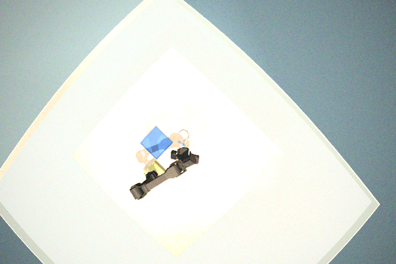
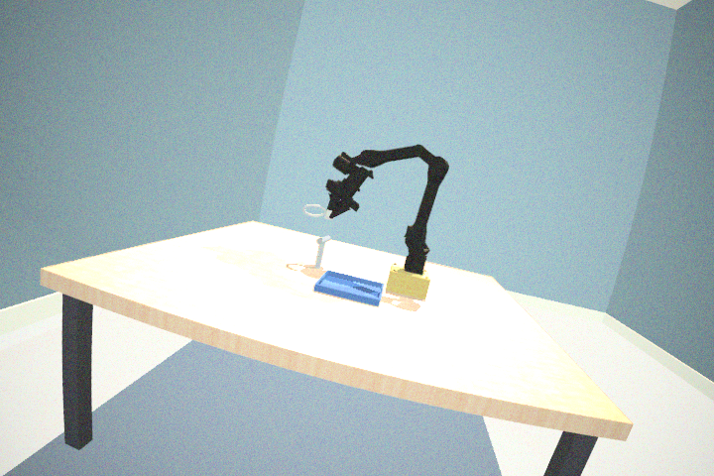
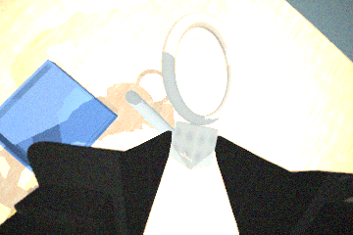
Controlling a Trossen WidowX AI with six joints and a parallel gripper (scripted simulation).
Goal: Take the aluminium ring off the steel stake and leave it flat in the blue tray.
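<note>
The aluminium ring lies 40 mm ahead of my gripper tip, 20 mm to the left of it and 10 mm above it. Also, from my gripper tip: blue tray 200 mm to the left, 170 mm below, 170 mm behind.
</note>
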